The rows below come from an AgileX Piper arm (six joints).
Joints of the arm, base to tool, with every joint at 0 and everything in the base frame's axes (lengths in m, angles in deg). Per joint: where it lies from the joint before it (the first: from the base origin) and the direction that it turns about. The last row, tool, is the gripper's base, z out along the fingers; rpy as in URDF.
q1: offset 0.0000 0.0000 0.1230 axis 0 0 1
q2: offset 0.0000 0.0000 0.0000 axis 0 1 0
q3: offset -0.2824 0.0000 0.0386 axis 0 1 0
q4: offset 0.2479 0.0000 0.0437 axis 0.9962 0 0.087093
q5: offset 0.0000 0.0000 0.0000 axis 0 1 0
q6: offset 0.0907 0.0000 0.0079 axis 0.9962 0 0.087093
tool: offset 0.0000 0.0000 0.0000 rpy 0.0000 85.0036 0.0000
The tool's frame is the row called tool.
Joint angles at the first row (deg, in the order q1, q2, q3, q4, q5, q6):
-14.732 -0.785 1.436 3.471 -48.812 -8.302
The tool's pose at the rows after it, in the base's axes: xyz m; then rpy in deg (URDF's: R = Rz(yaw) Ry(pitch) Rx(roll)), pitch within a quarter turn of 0, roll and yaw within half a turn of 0:
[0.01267 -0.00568 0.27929 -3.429 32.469 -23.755]
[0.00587 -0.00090 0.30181 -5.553 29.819 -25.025]
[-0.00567 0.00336 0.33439 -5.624 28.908 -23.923]
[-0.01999 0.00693 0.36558 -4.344 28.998 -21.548]
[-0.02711 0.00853 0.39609 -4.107 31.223 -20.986]
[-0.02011 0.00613 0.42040 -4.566 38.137 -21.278]
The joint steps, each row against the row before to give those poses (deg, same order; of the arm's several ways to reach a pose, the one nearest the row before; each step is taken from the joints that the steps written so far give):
-0.003 -0.099 -0.943 -1.657 -3.213 -0.418
-0.005 0.005 -4.803 -2.330 2.493 0.143
0.012 -0.001 -7.683 -1.161 6.772 1.766
0.000 0.319 -7.843 -0.087 7.418 2.287
-0.006 2.707 -7.848 -0.052 7.319 0.783
-0.001 4.533 -6.962 0.216 9.344 0.115

